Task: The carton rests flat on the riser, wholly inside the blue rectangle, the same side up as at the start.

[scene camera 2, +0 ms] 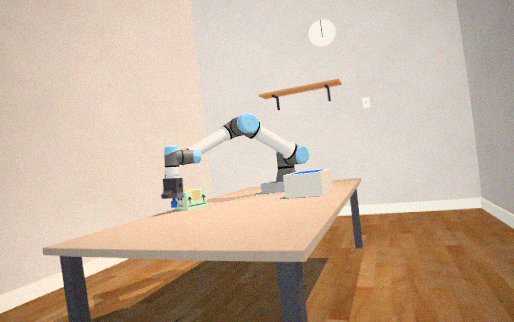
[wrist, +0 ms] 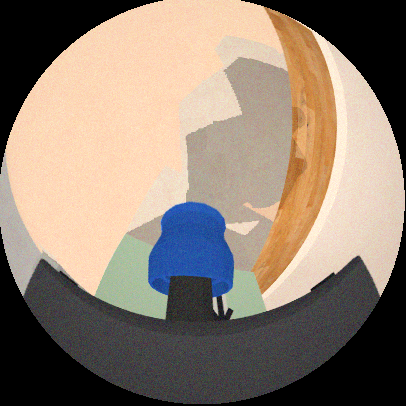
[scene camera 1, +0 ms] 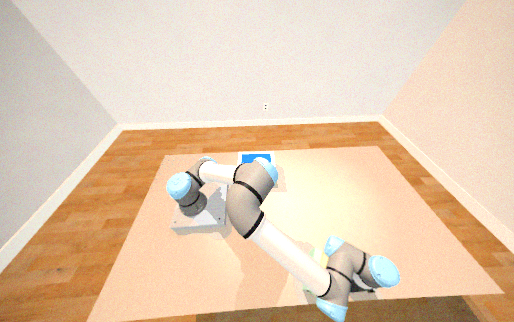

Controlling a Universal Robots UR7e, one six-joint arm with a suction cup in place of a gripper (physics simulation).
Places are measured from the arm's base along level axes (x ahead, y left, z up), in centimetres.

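Pixels of known places: end effector, tool point: (scene camera 2: 174, 207) (wrist: 192, 229); arm's base, origin of the base link: (scene camera 1: 193, 203).
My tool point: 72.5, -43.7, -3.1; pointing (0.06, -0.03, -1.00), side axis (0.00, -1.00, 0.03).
Ahead of a thing's pixels: the offset from my tool point to its top centre, as dx, dy, dz. "pt": to the spot under its first point. Level surfaces: height alone.
The pale green carton {-11.4, +2.9, +7.1} (scene camera 2: 192, 199) (scene camera 1: 317, 255) with black arrows on its side rests on the table {dz -2.4} (scene camera 2: 256, 230) near its far left end; the arm hides most of it in scene camera 1. My suction cup (scene camera 2: 174, 204) (wrist: 191, 242) is off and holds nothing. It hangs low beside the carton's left face, below the carton's top, just above the table. In the wrist view the green carton {pt -3.0, +5.3, +1.6} (wrist: 124, 276) fills the space right behind the cup. The white riser {-33.0, +65.3, +9.7} (scene camera 2: 307, 186) with the blue rectangle {-33.0, +65.3, +9.7} (scene camera 2: 307, 172) (scene camera 1: 250, 158) on top stands far off, beside the robot base.
The robot base plate (scene camera 1: 201, 217) (scene camera 2: 271, 187) sits next to the riser. The table edge and the wooden floor (wrist: 310, 151) lie close to the cup. A wall shelf (scene camera 2: 300, 89) hangs high above the table.
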